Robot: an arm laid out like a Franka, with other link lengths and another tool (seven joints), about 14 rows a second.
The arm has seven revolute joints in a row. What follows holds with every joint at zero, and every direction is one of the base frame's. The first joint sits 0.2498 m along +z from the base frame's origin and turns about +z. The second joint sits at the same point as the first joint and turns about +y. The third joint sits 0.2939 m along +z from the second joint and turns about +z. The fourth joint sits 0.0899 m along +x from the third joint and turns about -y. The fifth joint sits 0.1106 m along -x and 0.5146 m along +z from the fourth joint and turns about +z. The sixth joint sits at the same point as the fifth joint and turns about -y. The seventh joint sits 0.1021 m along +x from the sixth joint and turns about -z. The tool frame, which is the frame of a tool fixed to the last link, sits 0.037 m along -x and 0.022 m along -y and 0.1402 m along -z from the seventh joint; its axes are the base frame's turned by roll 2.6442, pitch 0 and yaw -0.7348 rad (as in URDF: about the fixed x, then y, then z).
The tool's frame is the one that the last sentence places.
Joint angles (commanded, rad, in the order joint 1, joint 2, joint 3, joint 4, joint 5, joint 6, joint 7), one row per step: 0.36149, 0.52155, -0.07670, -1.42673, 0.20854, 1.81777, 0.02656; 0.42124, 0.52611, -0.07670, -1.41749, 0.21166, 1.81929, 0.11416; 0.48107, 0.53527, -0.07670, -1.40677, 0.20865, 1.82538, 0.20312; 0.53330, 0.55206, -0.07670, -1.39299, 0.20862, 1.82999, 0.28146; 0.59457, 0.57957, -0.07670, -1.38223, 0.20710, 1.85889, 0.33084; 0.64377, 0.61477, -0.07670, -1.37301, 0.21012, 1.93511, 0.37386; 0.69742, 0.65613, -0.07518, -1.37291, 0.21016, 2.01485, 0.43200
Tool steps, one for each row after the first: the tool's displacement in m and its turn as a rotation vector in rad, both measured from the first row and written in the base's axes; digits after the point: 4 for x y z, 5 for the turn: -0.0158, 0.0486, 0.0024, -0.01006, 0.00528, -0.02705; -0.0334, 0.0961, 0.0022, -0.02542, 0.00660, -0.05390; -0.0507, 0.1375, -0.0025, -0.03913, 0.01238, -0.07865; -0.0708, 0.1839, -0.0167, -0.04604, 0.00352, -0.06946; -0.0832, 0.2238, -0.0359, -0.02941, -0.03654, -0.07565; -0.1032, 0.2653, -0.0649, -0.02029, -0.06531, -0.09041
